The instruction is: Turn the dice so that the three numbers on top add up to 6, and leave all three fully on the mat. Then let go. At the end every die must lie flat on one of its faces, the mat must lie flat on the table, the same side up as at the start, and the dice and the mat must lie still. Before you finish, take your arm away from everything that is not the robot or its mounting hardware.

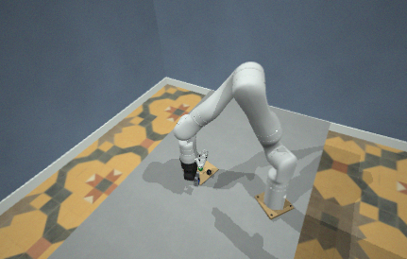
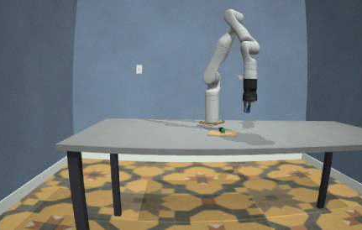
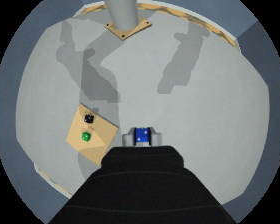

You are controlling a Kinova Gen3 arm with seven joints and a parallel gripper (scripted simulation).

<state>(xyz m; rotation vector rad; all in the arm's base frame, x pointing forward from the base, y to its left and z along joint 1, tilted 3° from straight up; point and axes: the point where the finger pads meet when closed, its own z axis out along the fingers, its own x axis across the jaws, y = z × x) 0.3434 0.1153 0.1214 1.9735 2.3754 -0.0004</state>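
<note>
My hand is 15 cm to the left of the green die, 11 cm above it and 6 cm short of it. Round my hand: black die: 15 cm to the right, 11 cm below; then blue die: 1 cm below; then tan mat: 15 cm to the right, 12 cm below, 6 cm ahead.
</note>
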